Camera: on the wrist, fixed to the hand. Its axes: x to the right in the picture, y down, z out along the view.
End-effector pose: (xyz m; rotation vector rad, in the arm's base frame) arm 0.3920 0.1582 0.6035 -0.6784 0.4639 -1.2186
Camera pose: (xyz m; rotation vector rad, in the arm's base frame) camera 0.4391 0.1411 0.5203 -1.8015 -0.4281 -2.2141
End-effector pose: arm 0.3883 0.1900 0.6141 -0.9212 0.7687 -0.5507
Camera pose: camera 0.3882 0.1981 0.5173 -1.8726 -0.4933 -1.3687
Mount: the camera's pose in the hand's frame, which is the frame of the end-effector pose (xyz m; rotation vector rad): 0.0276 0.0872 -0.0327 -0.3979 -0.5499 -1.5060
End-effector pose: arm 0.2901 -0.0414 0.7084 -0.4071 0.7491 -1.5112
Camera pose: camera 0.3303 -0.0570 0.6214 -1.8947 0.1917 -2.3921
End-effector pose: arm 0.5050 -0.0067 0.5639 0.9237 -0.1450 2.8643
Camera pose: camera 0.4508 -0.0860 0.5491 1.0169 -0.0248 1.1412
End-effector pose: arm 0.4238 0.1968 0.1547 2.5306 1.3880 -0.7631
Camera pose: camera 0.5195 0.1807 0.1598 0.5358 2.6118 -1.0076
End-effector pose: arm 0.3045 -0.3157 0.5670 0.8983 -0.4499 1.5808
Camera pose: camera 0.2116 -0.2934 0.5843 0.9446 -0.2870 -0.1359
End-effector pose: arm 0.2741 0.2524 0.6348 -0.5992 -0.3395 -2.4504
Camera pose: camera 0.2951 0.1577 0.6289 0.8368 0.3553 1.9155
